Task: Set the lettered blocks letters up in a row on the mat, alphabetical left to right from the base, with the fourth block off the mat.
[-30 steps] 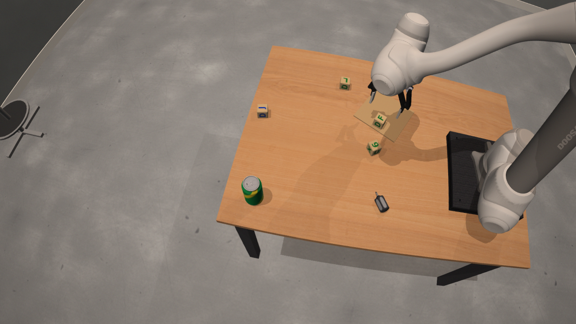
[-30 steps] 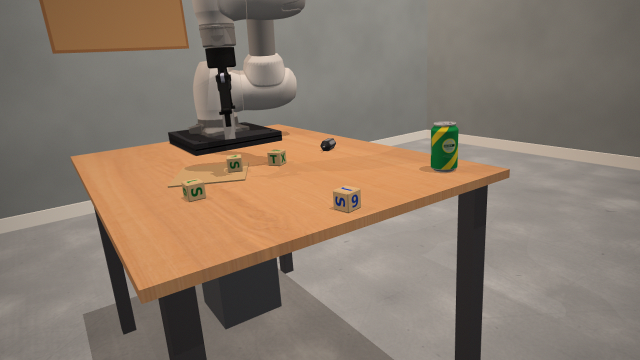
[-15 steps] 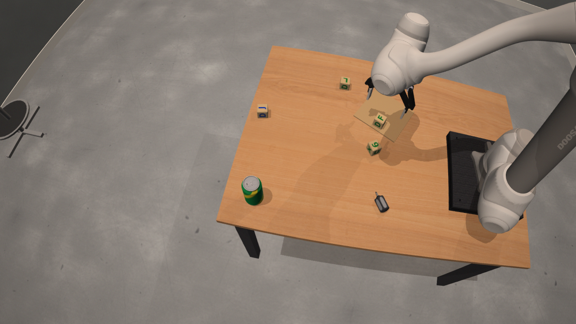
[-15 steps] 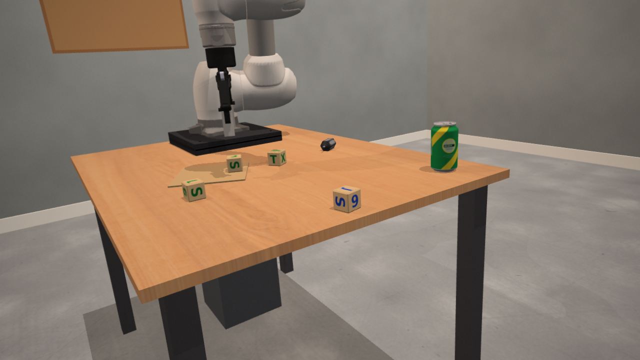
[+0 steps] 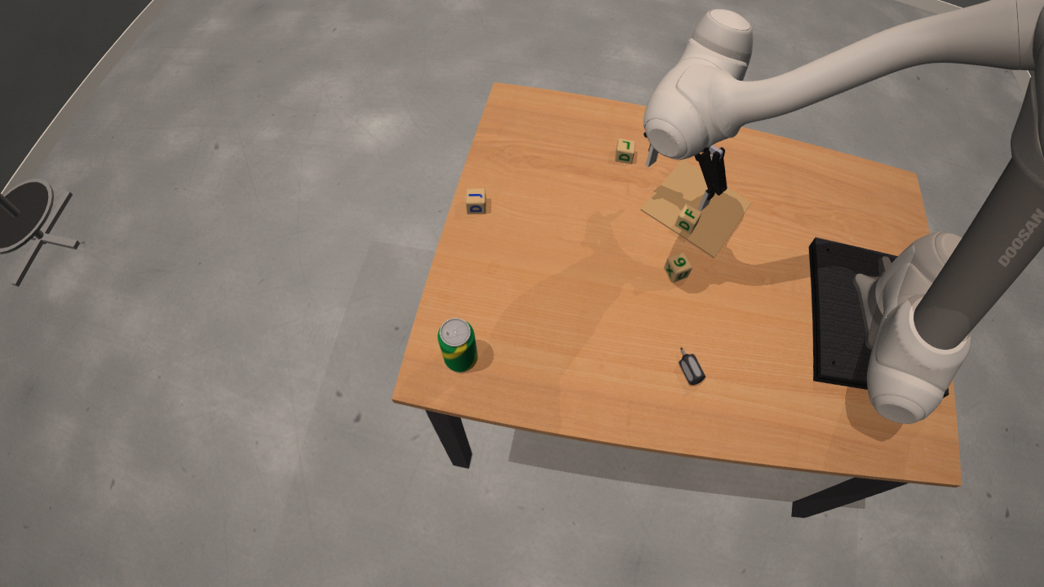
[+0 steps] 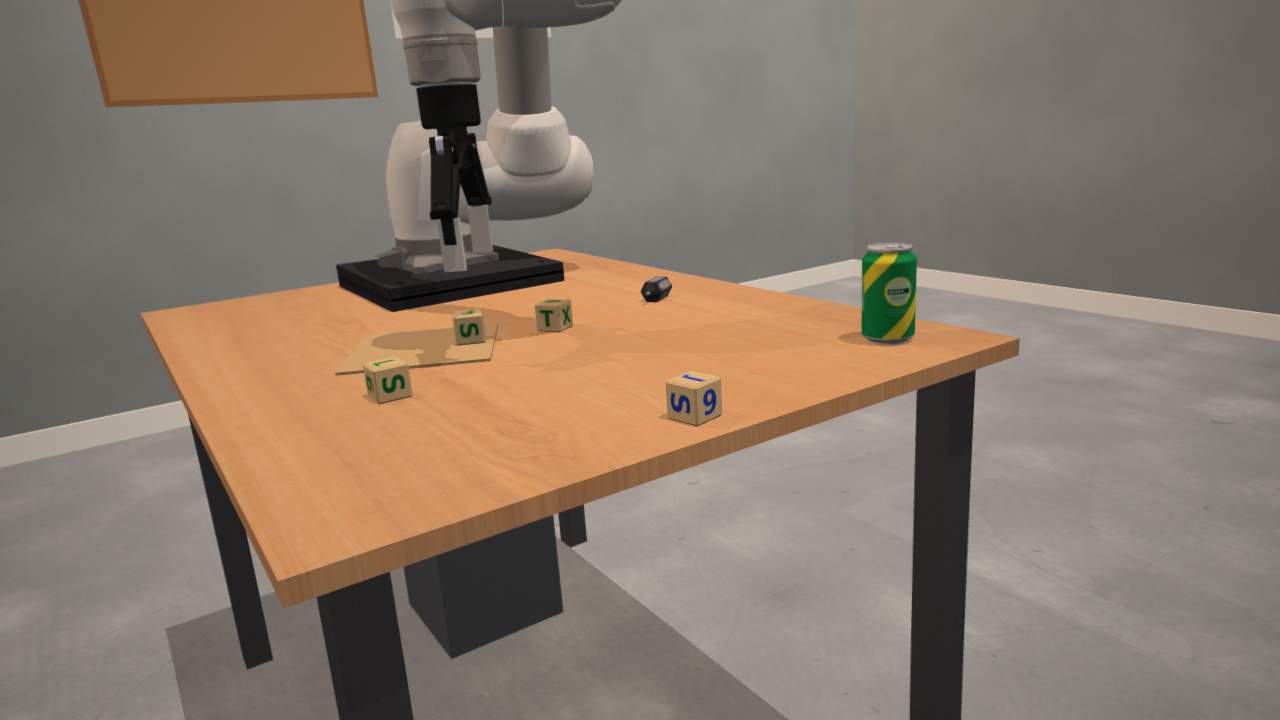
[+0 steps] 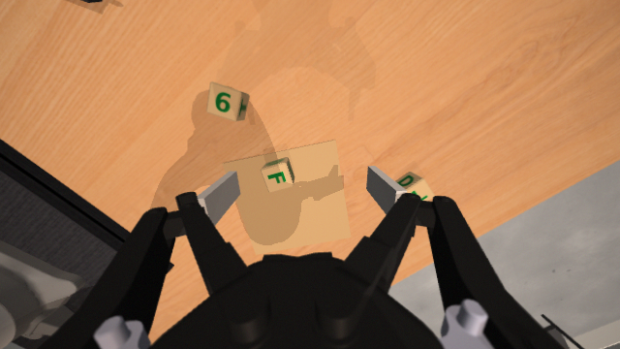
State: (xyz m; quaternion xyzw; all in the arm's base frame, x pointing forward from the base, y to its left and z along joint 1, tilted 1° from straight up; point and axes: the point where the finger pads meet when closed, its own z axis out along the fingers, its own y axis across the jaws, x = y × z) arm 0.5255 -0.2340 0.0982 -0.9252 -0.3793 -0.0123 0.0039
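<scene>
Right now my hand is 42 cm short of the blue-lettered block, 12 cm above it and 1 cm to the left of it. Also, from my hand: soda can: 42 cm ahead, 35 cm to the left, 7 cm below; then tan mat: 13 cm below, 8 cm behind, 4 cm to the right; then black tool: 35 cm to the left, 12 cm below, 2 cm behind.
</scene>
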